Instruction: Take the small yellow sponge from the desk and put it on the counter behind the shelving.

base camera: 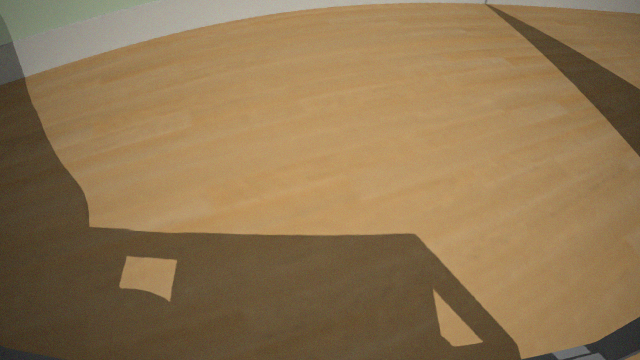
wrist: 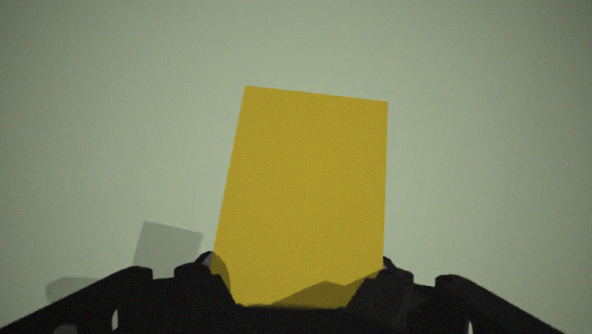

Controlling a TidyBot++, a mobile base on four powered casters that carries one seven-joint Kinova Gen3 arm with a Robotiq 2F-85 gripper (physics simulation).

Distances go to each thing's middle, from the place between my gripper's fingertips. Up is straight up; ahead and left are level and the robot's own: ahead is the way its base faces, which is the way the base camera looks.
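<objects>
My hand is at present 3 cm below the small yellow sponge [wrist: 302,220].
</objects>
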